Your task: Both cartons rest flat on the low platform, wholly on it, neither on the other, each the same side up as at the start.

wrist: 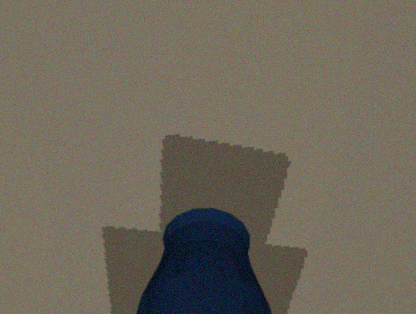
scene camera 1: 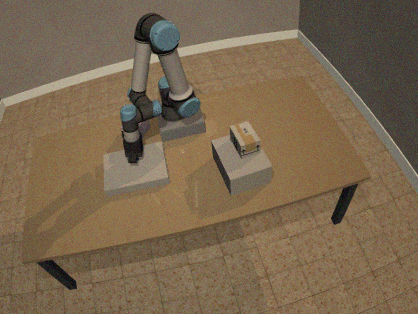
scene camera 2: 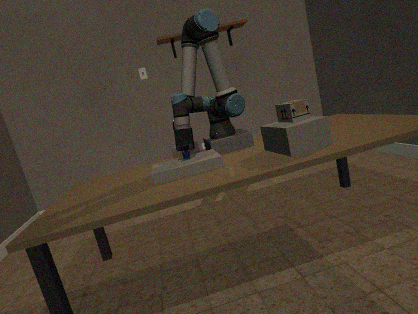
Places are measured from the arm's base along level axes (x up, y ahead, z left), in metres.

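Pixels of known places: end effector, tool point: (wrist: 208, 235) (scene camera 2: 186, 159); arm's base, origin of the base link: (scene camera 1: 175, 111) (scene camera 2: 222, 135).
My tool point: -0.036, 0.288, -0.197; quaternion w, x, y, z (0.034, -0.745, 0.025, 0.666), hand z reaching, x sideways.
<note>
Ahead of a thing's pixels: the offset from my tool point to its top centre, as dx, dy, dz. Level surfaces: height alone.
My gripper (scene camera 1: 133, 161) (scene camera 2: 186, 155) (wrist: 206, 220), a blue suction cup, points down close above the back part of the low grey platform @(+0.003, +0.038, -0.006) (scene camera 1: 150, 175) (scene camera 2: 187, 172) (wrist: 75, 75). It is open, with no carton on it; whether its tip touches the surface I cannot tell. A lilac carton @(+0.043, -0.236, -0.026) (scene camera 1: 143, 126) (scene camera 2: 197, 146) is behind the low platform, mostly hidden by the wrist. A white carton @(+0.158, +0.036, +0.535) (scene camera 1: 245, 139) (scene camera 2: 293, 110) with tan tape and arrow marks sits upright on the taller grey block @(+0.075, +0.077, +0.514) (scene camera 1: 247, 172) (scene camera 2: 305, 137) at the right.
The arm's grey base block (scene camera 1: 185, 130) (scene camera 2: 230, 143) stands on the wooden table @(dx -0.045) (scene camera 1: 300, 150) (scene camera 2: 125, 200), behind and between the low platform and the taller block. A wall shelf (scene camera 2: 237, 25) is high behind the arm. The tool's shadow falls on the low platform around the cup.
</note>
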